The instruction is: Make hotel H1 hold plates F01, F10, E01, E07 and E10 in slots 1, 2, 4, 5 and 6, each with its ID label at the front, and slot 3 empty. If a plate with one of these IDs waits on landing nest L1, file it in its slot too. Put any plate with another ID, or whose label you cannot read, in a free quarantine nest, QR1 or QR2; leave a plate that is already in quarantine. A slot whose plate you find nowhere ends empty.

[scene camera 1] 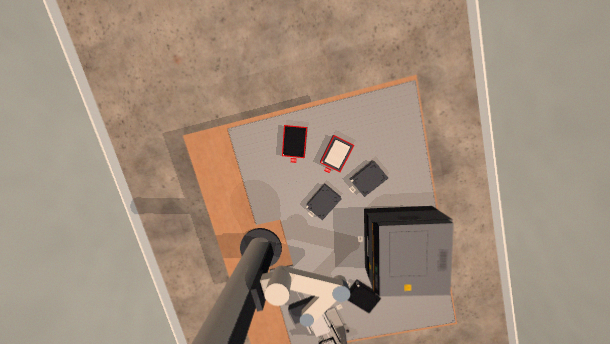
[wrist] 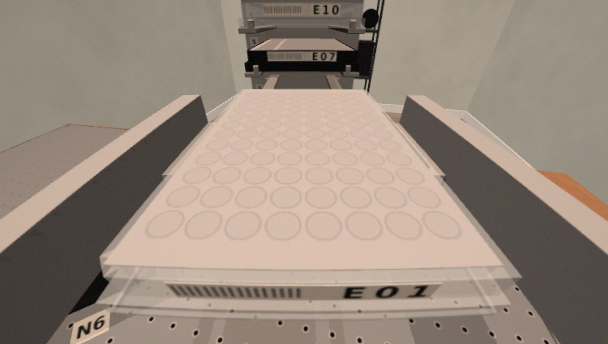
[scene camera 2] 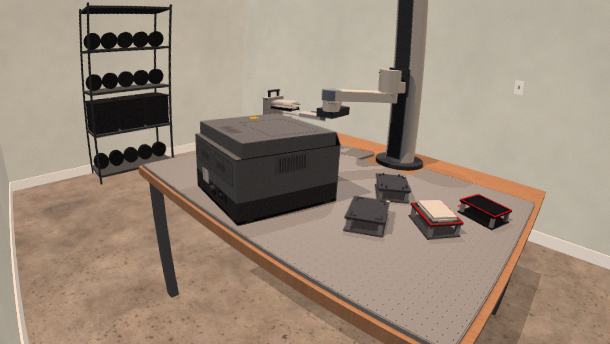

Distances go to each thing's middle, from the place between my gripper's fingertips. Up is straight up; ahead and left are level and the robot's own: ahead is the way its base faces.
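The large grey instrument (scene camera 1: 434, 214) sits 90 mm below my hand, 540 mm ahead of it and 320 mm to the left of it. Then there's landing nest L1 (scene camera 2: 367, 209), which is 150 mm below my hand, 710 mm to the left of it and 440 mm ahead of it.
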